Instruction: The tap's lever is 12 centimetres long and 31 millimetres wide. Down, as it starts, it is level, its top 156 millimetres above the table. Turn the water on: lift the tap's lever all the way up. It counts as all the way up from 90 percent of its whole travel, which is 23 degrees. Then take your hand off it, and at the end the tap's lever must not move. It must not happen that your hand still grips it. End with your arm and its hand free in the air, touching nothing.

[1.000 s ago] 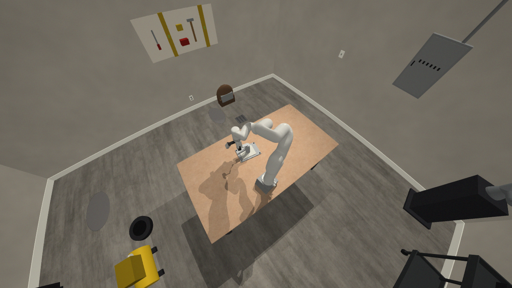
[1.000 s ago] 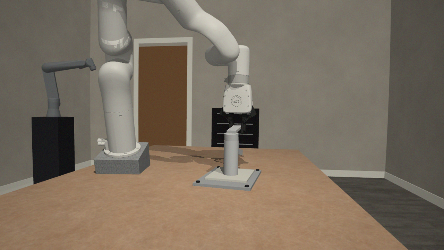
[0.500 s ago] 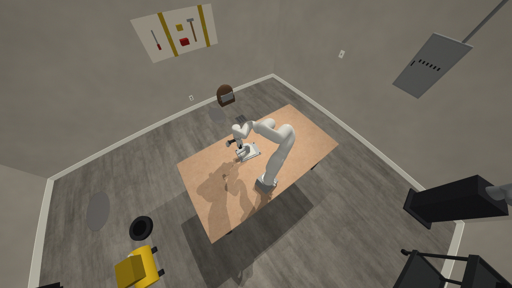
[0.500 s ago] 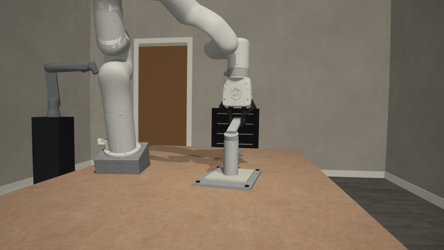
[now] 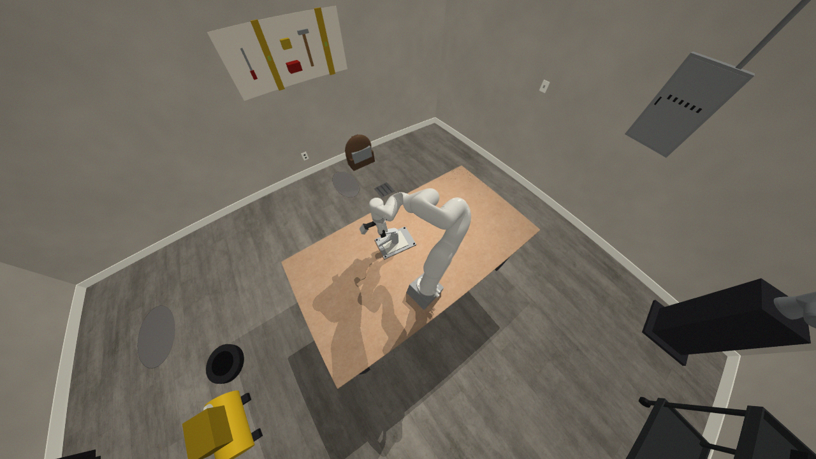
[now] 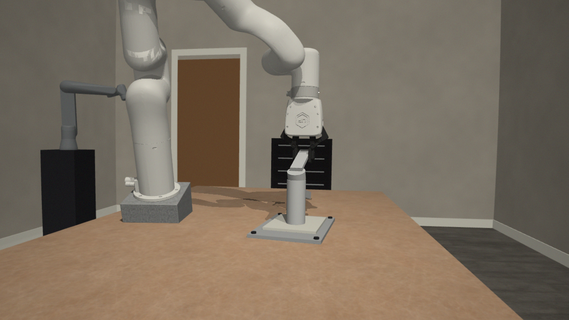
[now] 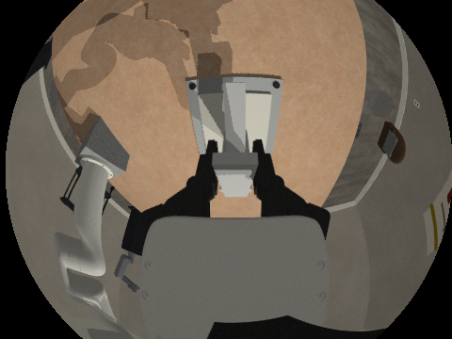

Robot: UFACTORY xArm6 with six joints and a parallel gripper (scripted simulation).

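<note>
The tap lever lies 60 mm to the right of my hand, 30 mm below it and 10 mm behind it.
</note>
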